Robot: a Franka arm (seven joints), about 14 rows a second.
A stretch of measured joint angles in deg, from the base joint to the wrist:
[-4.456, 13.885, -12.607, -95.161, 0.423, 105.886, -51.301]
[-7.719, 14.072, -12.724, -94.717, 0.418, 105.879, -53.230]
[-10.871, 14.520, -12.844, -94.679, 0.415, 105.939, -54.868]
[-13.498, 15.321, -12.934, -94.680, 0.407, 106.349, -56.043]
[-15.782, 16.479, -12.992, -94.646, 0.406, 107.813, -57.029]
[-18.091, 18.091, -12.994, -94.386, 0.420, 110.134, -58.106]
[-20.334, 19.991, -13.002, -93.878, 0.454, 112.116, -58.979]
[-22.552, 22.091, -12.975, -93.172, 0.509, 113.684, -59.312]
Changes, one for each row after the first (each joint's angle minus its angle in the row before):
[-3.263, 0.187, -0.117, 0.444, -0.005, -0.007, -1.929]
[-3.152, 0.448, -0.120, 0.038, -0.003, 0.060, -1.638]
[-2.627, 0.801, -0.090, -0.001, -0.008, 0.410, -1.175]
[-2.284, 1.158, -0.058, 0.034, -0.001, 1.464, -0.986]
[-2.309, 1.612, -0.002, 0.260, 0.014, 2.321, -1.077]
[-2.243, 1.900, -0.008, 0.508, 0.034, 1.982, -0.873]
[-2.218, 2.100, 0.027, 0.706, 0.055, 1.568, -0.333]

